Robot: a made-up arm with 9 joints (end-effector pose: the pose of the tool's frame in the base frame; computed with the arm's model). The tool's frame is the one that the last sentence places.
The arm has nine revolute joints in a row. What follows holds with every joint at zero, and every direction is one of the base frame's.
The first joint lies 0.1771 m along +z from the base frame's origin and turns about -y.
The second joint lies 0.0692 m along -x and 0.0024 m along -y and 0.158 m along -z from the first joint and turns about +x.
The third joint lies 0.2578 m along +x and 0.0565 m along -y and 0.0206 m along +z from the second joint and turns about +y.
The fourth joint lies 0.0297 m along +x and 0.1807 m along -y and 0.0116 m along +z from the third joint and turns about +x.
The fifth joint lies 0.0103 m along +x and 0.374 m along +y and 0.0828 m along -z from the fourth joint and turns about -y.
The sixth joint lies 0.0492 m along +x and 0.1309 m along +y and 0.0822 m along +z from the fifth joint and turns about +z.
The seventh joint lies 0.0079 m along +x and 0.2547 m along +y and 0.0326 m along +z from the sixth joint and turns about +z.
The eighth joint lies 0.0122 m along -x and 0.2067 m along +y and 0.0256 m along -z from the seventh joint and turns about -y.
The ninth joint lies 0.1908 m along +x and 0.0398 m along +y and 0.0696 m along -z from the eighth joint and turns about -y.
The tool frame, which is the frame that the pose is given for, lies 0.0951 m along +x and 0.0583 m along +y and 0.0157 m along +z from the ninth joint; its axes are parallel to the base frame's.
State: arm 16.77 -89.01 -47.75 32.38 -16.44 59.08 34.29 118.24 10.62
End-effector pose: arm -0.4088 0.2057 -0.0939 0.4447 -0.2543 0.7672 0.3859
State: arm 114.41 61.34 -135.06 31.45 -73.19 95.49 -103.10 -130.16 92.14
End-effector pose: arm 0.1046 0.5640 0.0657 0.1689 -0.8778 0.3710 0.2516
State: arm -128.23 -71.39 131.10 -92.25 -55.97 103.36 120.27 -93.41 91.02
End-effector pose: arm 0.1791 0.0470 -0.0207 -0.1313 -0.2070 0.9693 0.0189
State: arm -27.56 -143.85 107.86 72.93 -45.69 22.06 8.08 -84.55 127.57
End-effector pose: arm 1.0122 -0.1202 -0.3925 -0.4108 -0.1419 -0.5300 0.7281
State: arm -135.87 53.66 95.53 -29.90 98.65 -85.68 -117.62 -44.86 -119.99
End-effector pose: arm -0.2778 0.1138 0.1980 -0.2597 0.3994 0.8353 0.2744
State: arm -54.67 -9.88 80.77 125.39 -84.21 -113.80 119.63 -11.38 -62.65
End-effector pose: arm 0.6761 -0.1805 -0.6728 -0.8898 -0.3007 -0.1461 0.3105
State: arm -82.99 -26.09 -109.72 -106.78 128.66 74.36 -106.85 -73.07 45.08
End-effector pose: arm 0.5031 -0.2200 -0.6297 -0.3137 -0.6803 0.5755 0.3280
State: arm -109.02 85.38 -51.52 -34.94 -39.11 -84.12 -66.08 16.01 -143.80
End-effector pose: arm -0.5937 -0.0585 -0.2896 -0.1999 0.2354 0.8490 0.4287
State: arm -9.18 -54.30 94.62 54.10 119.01 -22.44 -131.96 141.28 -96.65
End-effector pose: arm 0.6609 0.3337 0.1433 0.1288 0.5136 0.7909 0.3066
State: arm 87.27 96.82 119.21 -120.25 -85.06 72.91 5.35 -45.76 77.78
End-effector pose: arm 0.4968 -0.4296 -0.3927 -0.7106 0.1745 0.4870 0.4769
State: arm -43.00 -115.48 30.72 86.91 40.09 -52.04 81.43 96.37 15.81
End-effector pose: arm 0.3142 0.9945 -0.3054 -0.0255 -0.7240 0.3997 0.5616
